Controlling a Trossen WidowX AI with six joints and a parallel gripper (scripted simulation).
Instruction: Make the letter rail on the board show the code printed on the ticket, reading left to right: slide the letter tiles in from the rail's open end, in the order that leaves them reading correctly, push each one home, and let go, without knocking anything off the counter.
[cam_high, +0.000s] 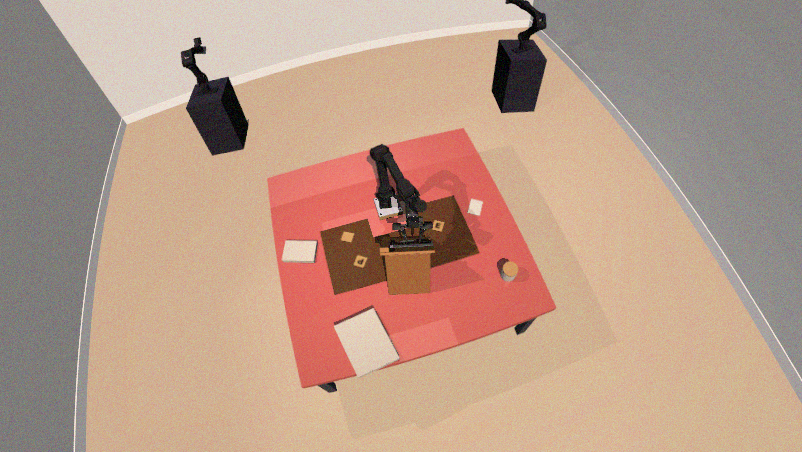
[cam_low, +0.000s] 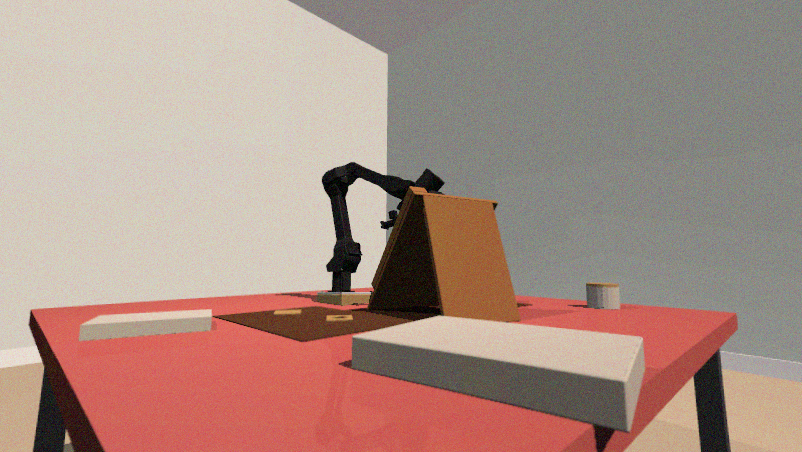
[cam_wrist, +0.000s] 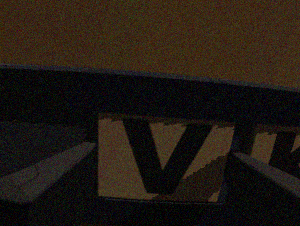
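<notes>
Right now the tan letter tile is right at my gripper tip. From my gripper tip the other things lie so: large white slab 410 mm ahead, 280 mm to the right, 160 mm below; flat white block 590 mm to the right, 160 mm below, 130 mm behind; dark brown mat 170 mm below, 150 mm behind, 70 mm to the right.
</notes>
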